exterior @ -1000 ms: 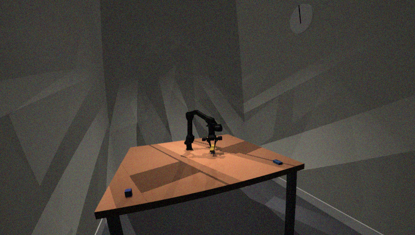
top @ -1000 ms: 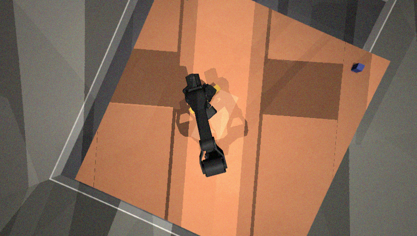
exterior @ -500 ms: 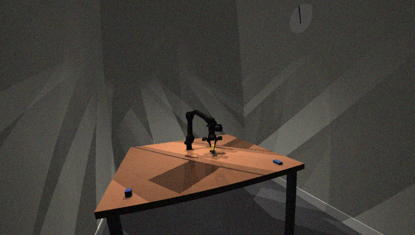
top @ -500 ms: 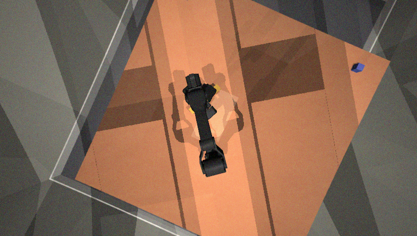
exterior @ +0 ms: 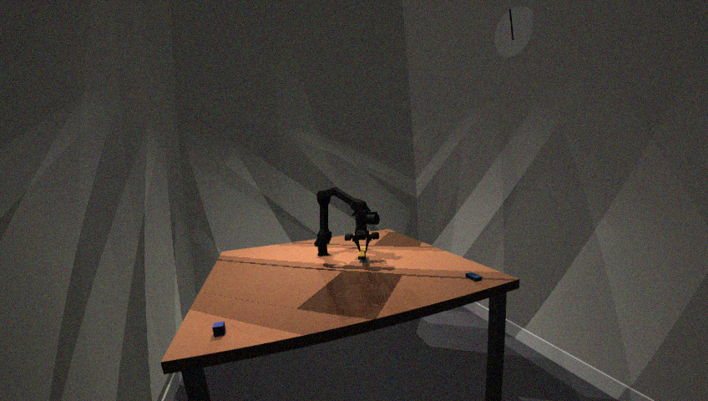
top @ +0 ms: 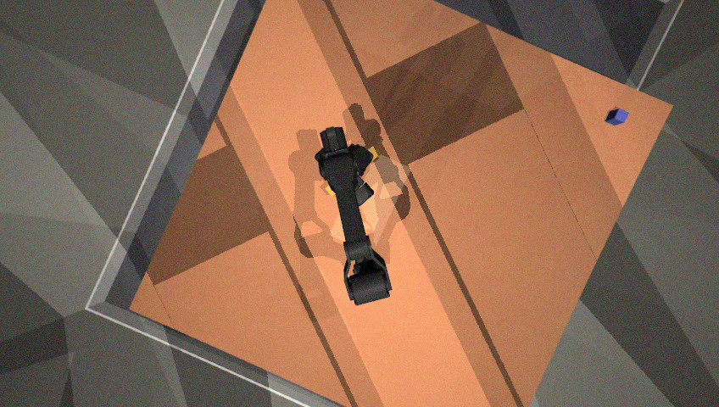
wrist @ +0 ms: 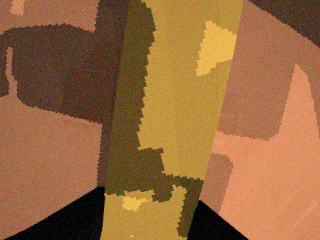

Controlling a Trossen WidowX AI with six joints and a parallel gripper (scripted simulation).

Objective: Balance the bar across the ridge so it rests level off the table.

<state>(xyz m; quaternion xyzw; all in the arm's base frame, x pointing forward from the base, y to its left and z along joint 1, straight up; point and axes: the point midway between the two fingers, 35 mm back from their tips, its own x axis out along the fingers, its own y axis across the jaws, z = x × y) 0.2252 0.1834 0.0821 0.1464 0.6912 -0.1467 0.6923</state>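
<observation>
Now: the yellow bar 30 mm ahead of my gripper tip and 10 mm to the right of it. From my gripper tip the other things lie so: blue cube (680 mm to the right, 510 mm ahead, 30 mm below); ridge (30 mm ahead, 10 mm to the right, 10 mm below); flat blue block (510 mm ahead, 320 mm to the left, 40 mm below).
</observation>
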